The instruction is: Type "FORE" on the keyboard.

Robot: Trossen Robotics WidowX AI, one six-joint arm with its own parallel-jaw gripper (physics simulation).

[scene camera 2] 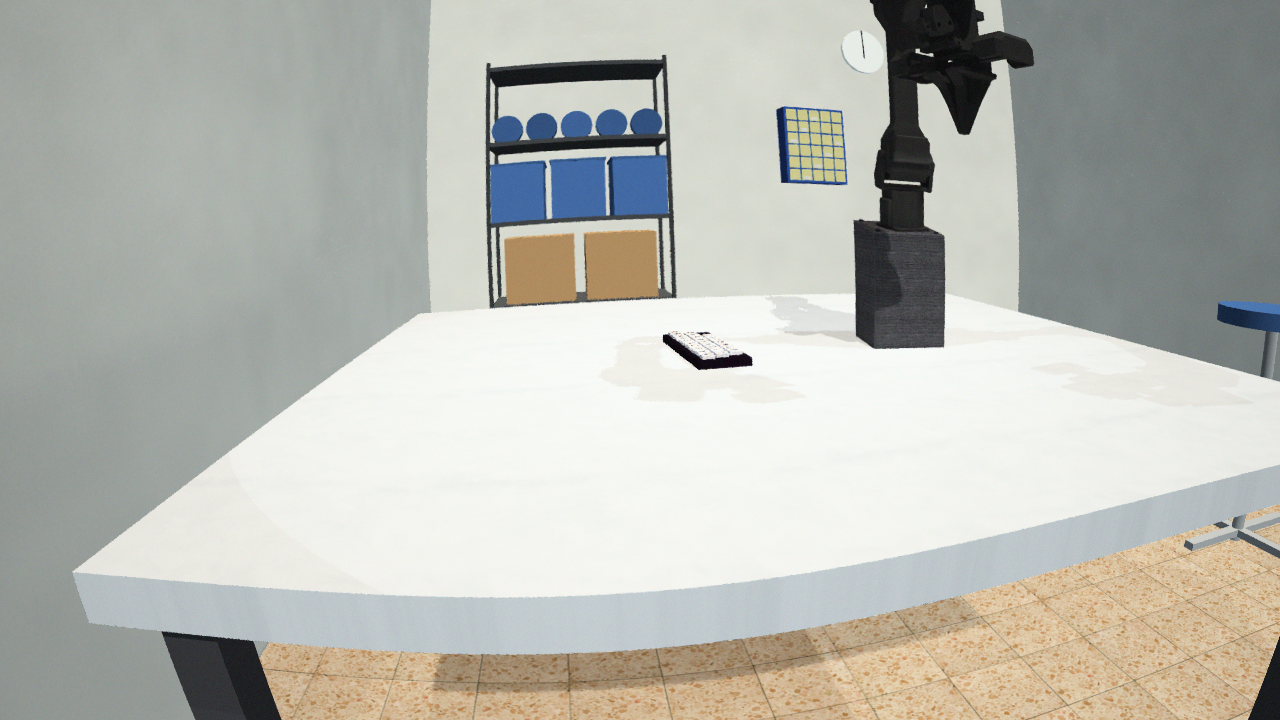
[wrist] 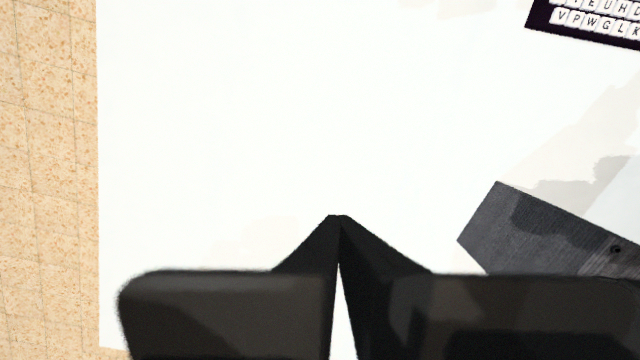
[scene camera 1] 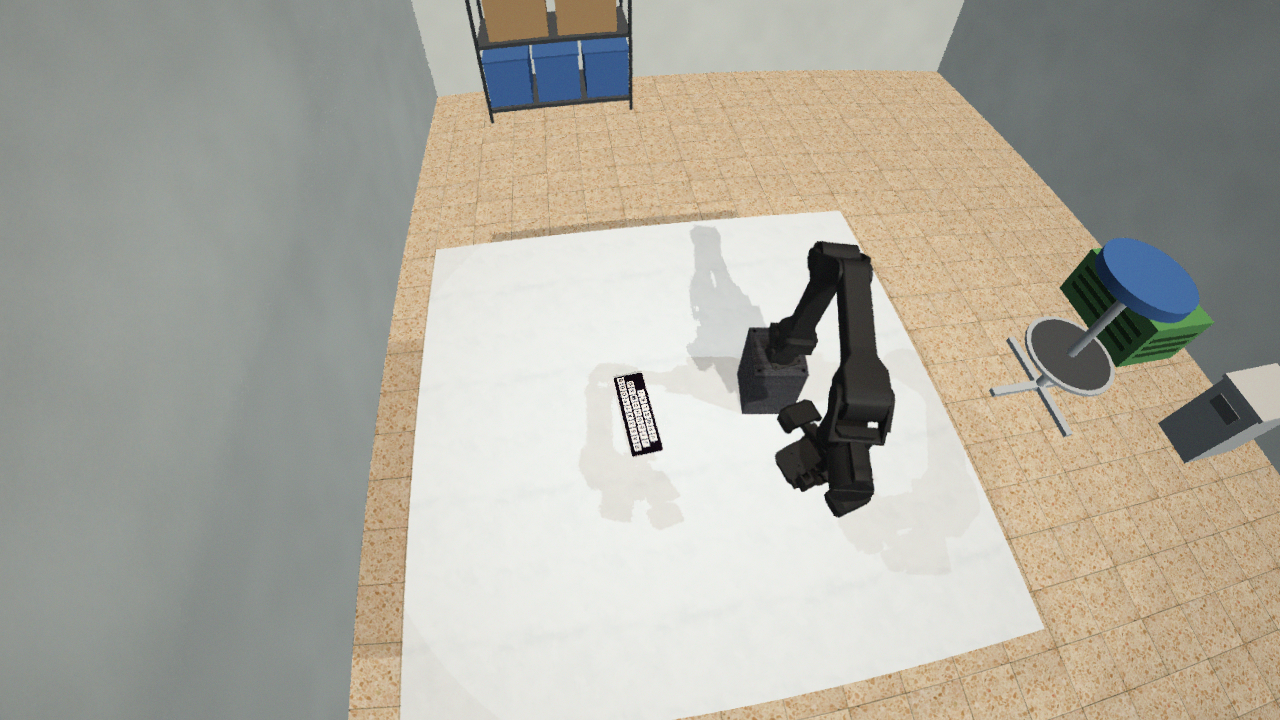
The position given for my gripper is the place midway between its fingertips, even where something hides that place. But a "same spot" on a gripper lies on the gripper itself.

My gripper shows in scene camera 2, in the wrist view and in scene camera 1 point(808, 477). The same spot on my gripper: point(scene camera 2: 963, 87) is point(wrist: 272, 268).
